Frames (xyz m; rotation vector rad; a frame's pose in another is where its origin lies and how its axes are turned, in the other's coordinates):
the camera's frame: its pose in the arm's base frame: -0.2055 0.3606 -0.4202 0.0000 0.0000 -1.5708
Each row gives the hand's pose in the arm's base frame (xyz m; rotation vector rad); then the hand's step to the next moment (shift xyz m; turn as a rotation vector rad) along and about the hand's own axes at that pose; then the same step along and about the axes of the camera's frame.
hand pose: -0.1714 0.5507 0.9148 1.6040 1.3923 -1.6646
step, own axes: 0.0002 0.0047 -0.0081 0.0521 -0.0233 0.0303
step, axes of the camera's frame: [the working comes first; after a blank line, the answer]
step, axes of the arm's base frame: 0.0078 0.0052 -0.0004 -0.0462 -0.0002 -0.0451

-0.0052 0.0078 -0.0004 0.0002 -0.0462 -0.0451
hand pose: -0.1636 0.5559 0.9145 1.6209 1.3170 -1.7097
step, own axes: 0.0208 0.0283 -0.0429 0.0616 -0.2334 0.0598
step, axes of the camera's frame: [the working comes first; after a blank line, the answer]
step, axes of the arm's base frame: 0.0411 0.0295 -0.0228 -0.2377 0.0722 0.0115

-0.0295 0.0411 -0.0228 -0.0722 -0.2377 0.0115
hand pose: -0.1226 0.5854 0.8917 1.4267 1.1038 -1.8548
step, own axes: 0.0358 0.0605 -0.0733 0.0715 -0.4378 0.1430
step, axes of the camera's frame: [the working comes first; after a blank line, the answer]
step, axes of the arm's base frame: 0.0760 0.0338 -0.0583 -0.4488 0.1065 0.0667

-0.0338 0.0760 -0.0583 -0.1065 -0.4488 0.0667
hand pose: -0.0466 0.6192 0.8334 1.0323 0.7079 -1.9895
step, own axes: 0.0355 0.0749 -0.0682 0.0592 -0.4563 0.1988
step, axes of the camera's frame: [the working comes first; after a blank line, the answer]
step, axes of the arm's base frame: 0.0772 -0.0036 -0.0745 -0.4829 0.0796 0.1082

0.0036 0.0772 -0.0745 -0.0796 -0.4829 0.1082
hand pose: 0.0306 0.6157 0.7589 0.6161 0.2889 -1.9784
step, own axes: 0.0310 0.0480 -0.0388 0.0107 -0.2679 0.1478
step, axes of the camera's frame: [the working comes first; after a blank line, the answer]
step, axes of the arm's base frame: 0.0424 -0.0286 -0.0464 -0.2839 0.0510 0.1026

0.0286 0.0424 -0.0464 -0.0510 -0.2839 0.1026
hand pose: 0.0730 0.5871 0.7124 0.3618 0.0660 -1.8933
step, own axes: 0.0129 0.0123 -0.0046 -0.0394 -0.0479 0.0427
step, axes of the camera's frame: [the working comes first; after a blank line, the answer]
step, axes of the arm's base frame: 0.0085 -0.0150 -0.0064 -0.0418 0.0431 0.0454

0.0150 0.0085 -0.0064 -0.0431 -0.0418 0.0454
